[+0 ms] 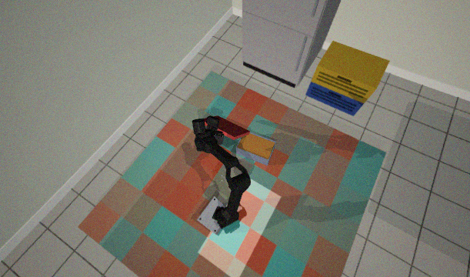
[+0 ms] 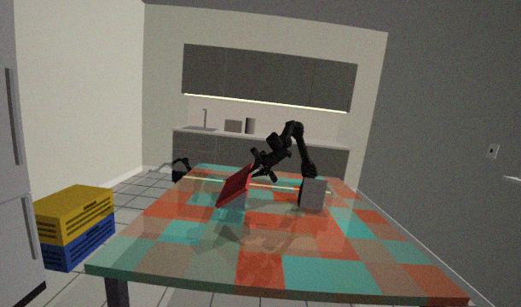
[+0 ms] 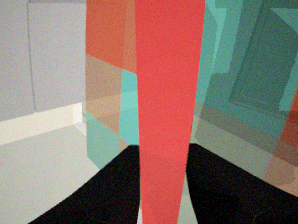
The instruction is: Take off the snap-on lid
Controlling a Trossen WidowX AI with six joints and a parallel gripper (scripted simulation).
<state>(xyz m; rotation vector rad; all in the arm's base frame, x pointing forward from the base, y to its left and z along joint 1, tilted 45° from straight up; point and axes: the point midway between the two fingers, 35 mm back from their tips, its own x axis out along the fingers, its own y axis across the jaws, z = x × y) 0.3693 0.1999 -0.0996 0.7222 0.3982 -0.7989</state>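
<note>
Now: gripper tip 6 cm short of the lid, 2 cm to the left of it and 5 cm above it. Also, from my gripper tip: storage box 7 cm ahead, 22 cm to the right, 18 cm below.
</note>
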